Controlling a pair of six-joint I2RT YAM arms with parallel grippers.
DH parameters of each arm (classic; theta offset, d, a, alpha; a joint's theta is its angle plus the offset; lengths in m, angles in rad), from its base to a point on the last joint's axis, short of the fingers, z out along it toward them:
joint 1: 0 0.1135 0.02 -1.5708
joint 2: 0 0 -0.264 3.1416
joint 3: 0.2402 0 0.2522 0
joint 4: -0.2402 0 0.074 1.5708
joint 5: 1.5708 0 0 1.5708
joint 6: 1.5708 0.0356 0 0
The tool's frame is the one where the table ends.
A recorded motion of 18 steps. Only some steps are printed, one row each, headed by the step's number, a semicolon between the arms.
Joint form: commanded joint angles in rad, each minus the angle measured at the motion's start. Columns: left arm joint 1, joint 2, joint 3, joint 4, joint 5, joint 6; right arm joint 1, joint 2, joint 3, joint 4, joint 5, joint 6.
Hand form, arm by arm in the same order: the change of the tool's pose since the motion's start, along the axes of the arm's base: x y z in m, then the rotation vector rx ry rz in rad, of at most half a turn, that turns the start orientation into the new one. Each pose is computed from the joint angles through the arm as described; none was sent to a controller.
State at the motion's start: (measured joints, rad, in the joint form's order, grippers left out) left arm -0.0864 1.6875 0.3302 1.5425 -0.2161 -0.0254; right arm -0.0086 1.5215 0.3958 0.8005 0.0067 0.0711
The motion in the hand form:
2: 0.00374 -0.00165 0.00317 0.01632 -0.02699 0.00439; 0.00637 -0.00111 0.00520 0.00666 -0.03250 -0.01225
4: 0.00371 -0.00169 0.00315 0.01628 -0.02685 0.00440; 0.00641 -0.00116 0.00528 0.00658 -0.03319 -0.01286
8: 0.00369 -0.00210 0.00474 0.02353 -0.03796 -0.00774; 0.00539 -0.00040 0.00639 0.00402 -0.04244 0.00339
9: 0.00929 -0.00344 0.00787 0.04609 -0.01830 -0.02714; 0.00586 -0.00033 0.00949 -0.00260 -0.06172 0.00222
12: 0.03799 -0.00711 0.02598 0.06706 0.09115 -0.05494; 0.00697 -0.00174 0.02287 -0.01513 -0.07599 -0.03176
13: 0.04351 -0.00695 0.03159 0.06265 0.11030 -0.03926; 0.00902 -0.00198 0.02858 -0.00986 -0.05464 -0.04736
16: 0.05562 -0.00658 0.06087 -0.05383 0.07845 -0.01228; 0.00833 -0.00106 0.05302 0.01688 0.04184 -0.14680
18: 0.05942 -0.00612 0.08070 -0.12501 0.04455 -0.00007; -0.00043 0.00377 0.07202 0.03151 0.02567 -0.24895
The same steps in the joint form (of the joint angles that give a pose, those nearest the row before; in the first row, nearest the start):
2: -0.0056 0.0138 0.0178 0.0260 -0.0061 0.0208; -0.0029 0.0124 0.0229 0.0219 0.0067 0.0095
4: -0.0058 0.0138 0.0177 0.0259 -0.0063 0.0208; -0.0031 0.0124 0.0230 0.0225 0.0072 0.0096
8: -0.0055 0.0122 0.0188 0.0347 0.0076 0.0264; -0.0021 0.0066 0.0183 0.0307 -0.0066 0.0026
9: -0.0056 -0.0020 0.0441 -0.0233 0.0304 0.0433; -0.0014 0.0011 0.0197 0.0432 -0.0029 -0.0030
12: -0.0059 -0.0586 0.1887 -0.3345 0.0568 0.0520; -0.0019 -0.0491 0.0446 -0.0175 0.0328 -0.0053
13: -0.0057 -0.0704 0.2220 -0.3984 0.0402 0.0486; -0.0008 -0.0706 0.0707 -0.0867 0.0473 0.0047
16: -0.0056 -0.1184 0.3203 -0.5255 -0.0020 -0.0624; 0.0151 -0.1732 0.1647 -0.3856 0.1464 0.0713
18: -0.0056 -0.1511 0.3734 -0.5871 -0.0252 -0.1295; 0.0491 -0.2559 0.1902 -0.4904 0.2697 0.1324

